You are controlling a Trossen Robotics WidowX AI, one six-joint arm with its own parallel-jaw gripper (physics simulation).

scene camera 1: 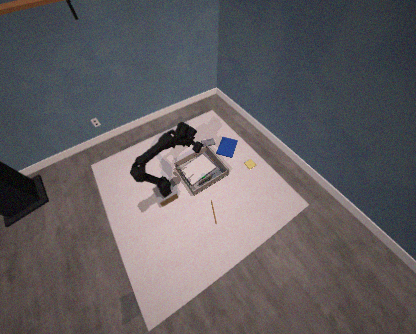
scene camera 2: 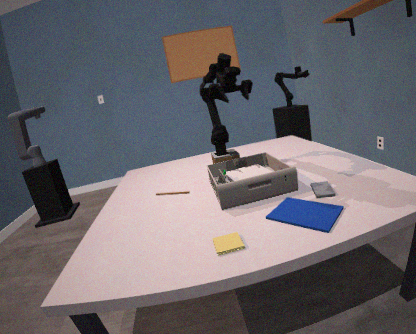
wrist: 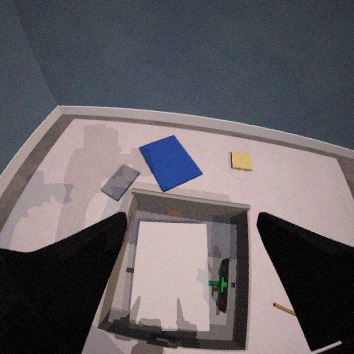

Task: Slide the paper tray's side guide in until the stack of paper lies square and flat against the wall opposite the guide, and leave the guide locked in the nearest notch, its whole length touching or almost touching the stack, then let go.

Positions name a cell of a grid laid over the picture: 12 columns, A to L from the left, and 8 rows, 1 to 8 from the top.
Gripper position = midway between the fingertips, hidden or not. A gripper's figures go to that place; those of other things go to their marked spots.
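My gripper (wrist: G5) is 0.10 m from the lens. A white paper stack (wrist: F7) is 0.42 m from the lens, and a blue book (wrist: F4) is 0.57 m from the lens. The spots on the blue book and the white paper stack are 0.38 m apart.
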